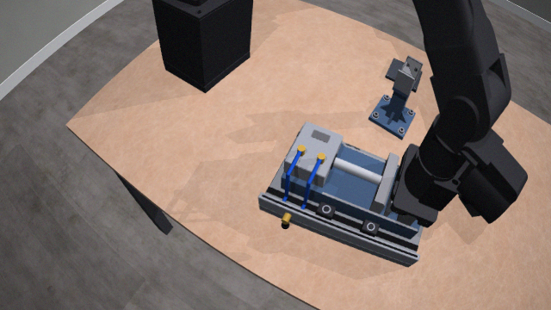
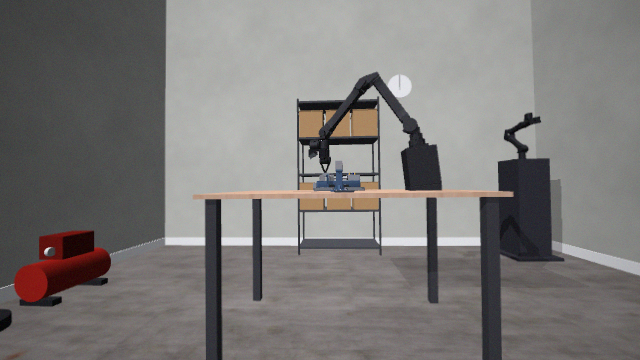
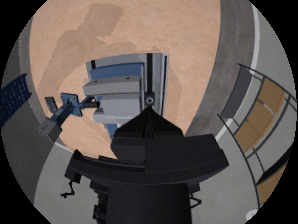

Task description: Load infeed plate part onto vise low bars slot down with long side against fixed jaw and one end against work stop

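My gripper is now 4 cm to the right of the grey part and 3 cm above it. The rest, counted from my hand: moving jaw 6 cm to the left, 4 cm below, 4 cm behind; then fixed jaw 7 cm to the left, 4 cm below, 2 cm ahead; then work stop 11 cm to the left, 3 cm below, 1 cm behind.
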